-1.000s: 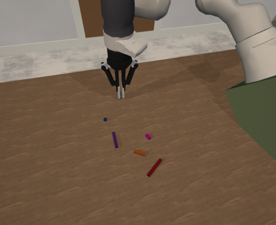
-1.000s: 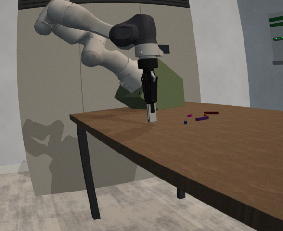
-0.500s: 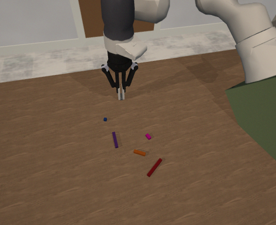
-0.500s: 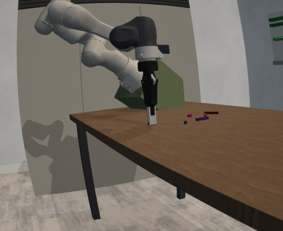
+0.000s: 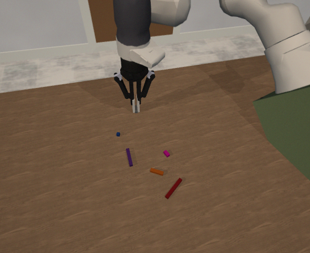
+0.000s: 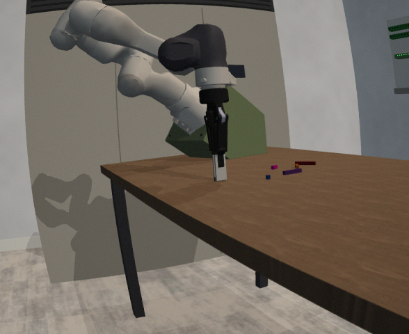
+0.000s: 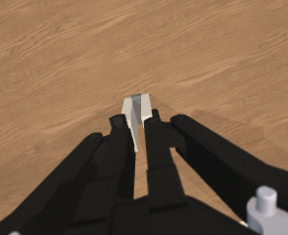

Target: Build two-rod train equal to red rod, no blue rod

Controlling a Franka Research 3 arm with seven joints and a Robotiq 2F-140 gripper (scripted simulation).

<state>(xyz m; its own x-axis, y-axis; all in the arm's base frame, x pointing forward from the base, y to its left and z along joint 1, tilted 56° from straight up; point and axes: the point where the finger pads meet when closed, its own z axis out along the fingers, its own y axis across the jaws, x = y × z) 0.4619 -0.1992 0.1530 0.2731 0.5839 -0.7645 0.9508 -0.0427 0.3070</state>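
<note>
My hand is 30 mm above the grey rod. Also, from my hand: blue rod: 100 mm ahead, 80 mm to the left, 30 mm below; purple rod: 180 mm to the left, 90 mm ahead, 30 mm below; magenta rod: 210 mm to the left, 30 mm below, 20 mm behind.
</note>
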